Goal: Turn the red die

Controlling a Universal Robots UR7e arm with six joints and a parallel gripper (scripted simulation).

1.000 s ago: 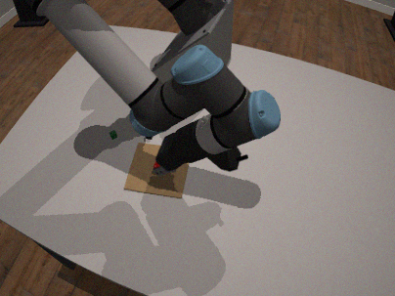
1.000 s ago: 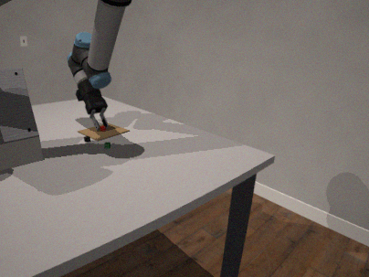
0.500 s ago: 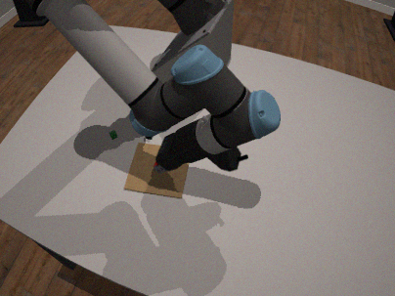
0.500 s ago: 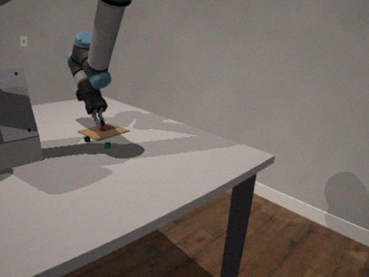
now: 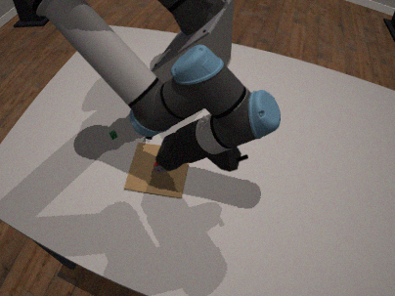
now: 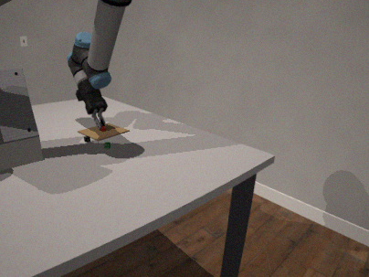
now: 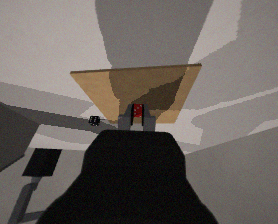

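The tan mat is 1 cm to the right of my hand and 2 cm below it. The rest, counted from my hand: green die 7 cm behind, 16 cm to the right, 2 cm below; black die 9 cm behind, 6 cm to the right, 2 cm below; red die 1 cm to the right, 1 cm below.
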